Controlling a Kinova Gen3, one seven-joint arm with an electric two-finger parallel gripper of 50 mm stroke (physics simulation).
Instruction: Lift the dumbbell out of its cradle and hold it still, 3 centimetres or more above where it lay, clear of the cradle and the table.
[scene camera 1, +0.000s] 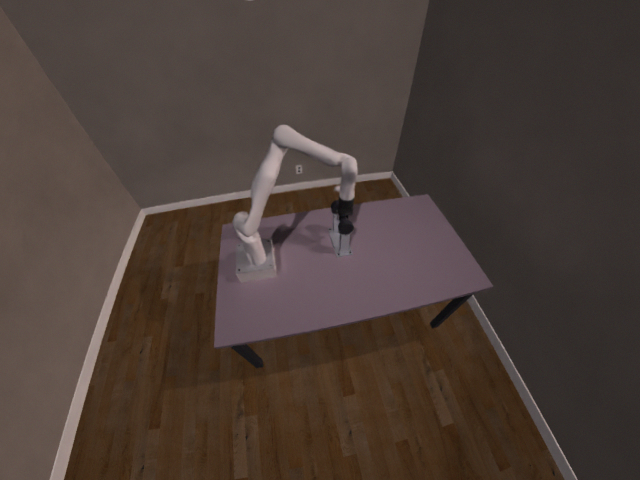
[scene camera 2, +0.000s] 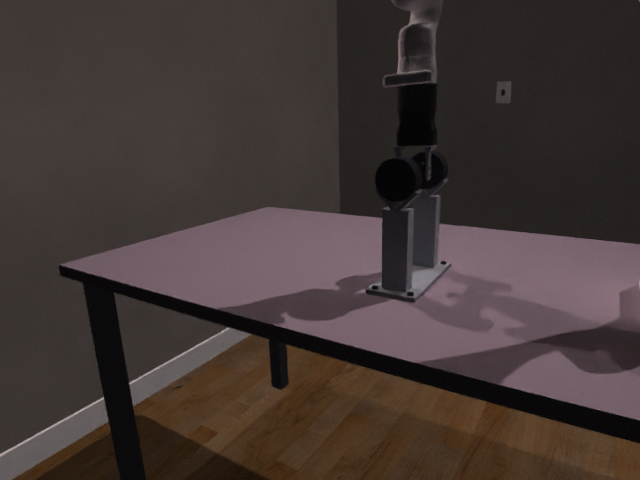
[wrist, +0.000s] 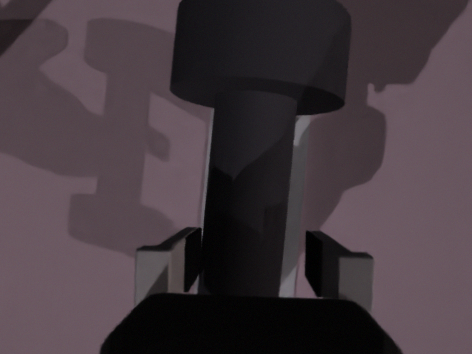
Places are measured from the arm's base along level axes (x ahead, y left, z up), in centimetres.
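Pixels of known places: gripper, between the fingertips: (scene camera 1: 342, 218) (wrist: 252, 251); arm's base, origin of its link: (scene camera 1: 257, 258).
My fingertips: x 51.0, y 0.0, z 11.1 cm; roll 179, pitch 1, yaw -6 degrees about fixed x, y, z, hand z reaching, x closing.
Ahead of a thing's pixels: the offset from my fingertips to its middle. Level surfaces: height alone.
A black dumbbell @[dx -0.4, dy +0.7, dz +1.1 cm] (scene camera 1: 345, 226) (scene camera 2: 397, 179) (wrist: 250, 190) lies level in the V-shaped holders of a grey cradle @[dx -0.4, dy +0.7, dz -10.7 cm] (scene camera 1: 343, 243) (scene camera 2: 397, 250), its two round heads resting on the two posts. The cradle's base shows in part below the handle in the wrist view. My gripper (wrist: 252, 251) points down and is open, with one finger on each side of the handle. A gap shows between each finger and the handle in the wrist view. In scene camera 2 the fingers reach down beside the handle between the heads. The far head is partly hidden there by a finger.
The cradle's base plate is bolted to a pinkish table @[dz -20.6 cm] (scene camera 1: 289, 304) (scene camera 2: 206, 258). The white arm's base (scene camera 1: 255, 268) stands on the table at the left in scene camera 1. Shadows of the arm and dumbbell fall on the table top around the cradle.
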